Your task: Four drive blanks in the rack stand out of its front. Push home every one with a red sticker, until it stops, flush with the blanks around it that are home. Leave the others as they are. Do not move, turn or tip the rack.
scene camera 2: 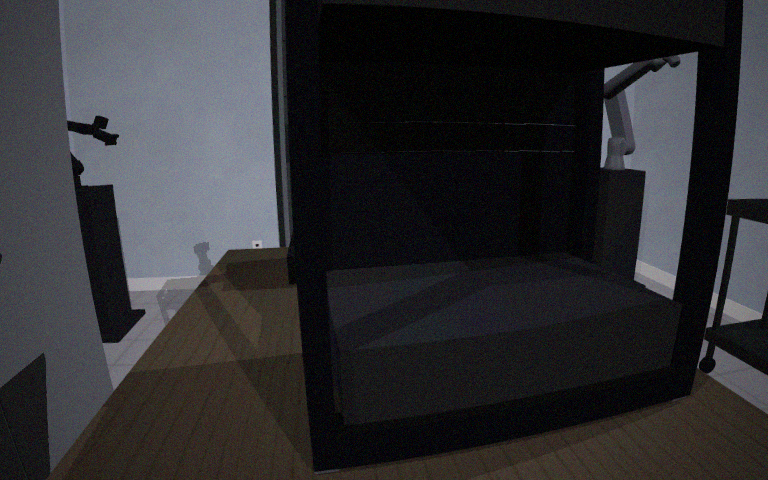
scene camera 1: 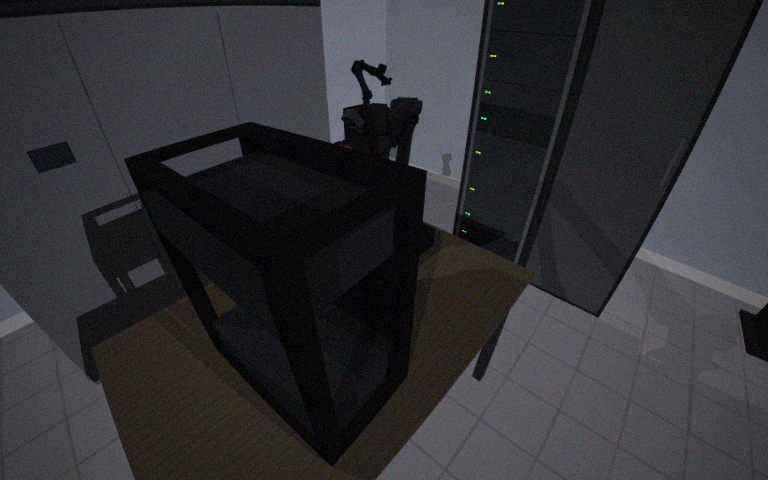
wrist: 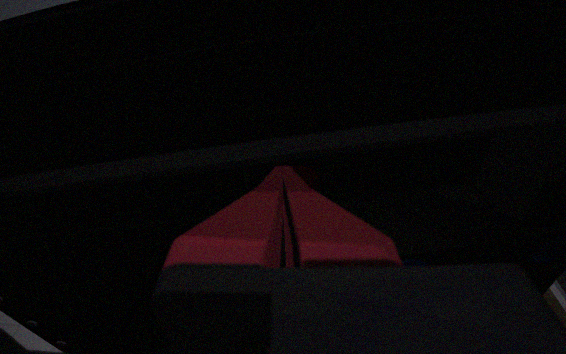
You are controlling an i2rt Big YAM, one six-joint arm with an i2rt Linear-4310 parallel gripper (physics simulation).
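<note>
The black rack [scene camera 1: 297,339] [scene camera 2: 310,226] stands upright on the wooden table, seen from behind or the side in both scene views. Its front and the blanks' stickers do not show there. In the wrist view my gripper [wrist: 282,177] is shut, its red fingers together with nothing between them. The tips point at a very dark blank face, just below a grey horizontal strip. A dim red sticker [wrist: 309,175] shows partly behind the tips, slightly right. A sliver of blue [wrist: 415,261] shows lower right, above the grey gripper body. Contact and how far any blank stands out are too dark to tell.
The wooden table [scene camera 1: 464,263] [scene camera 2: 226,350] carries the rack. A tall server cabinet [scene camera 1: 611,169] stands behind at the right. Another small arm [scene camera 1: 362,79] shows beyond the rack. A pale arm [scene camera 2: 620,118] stands on a pedestal [scene camera 2: 620,220], and a cart [scene camera 2: 747,209] is at the right edge.
</note>
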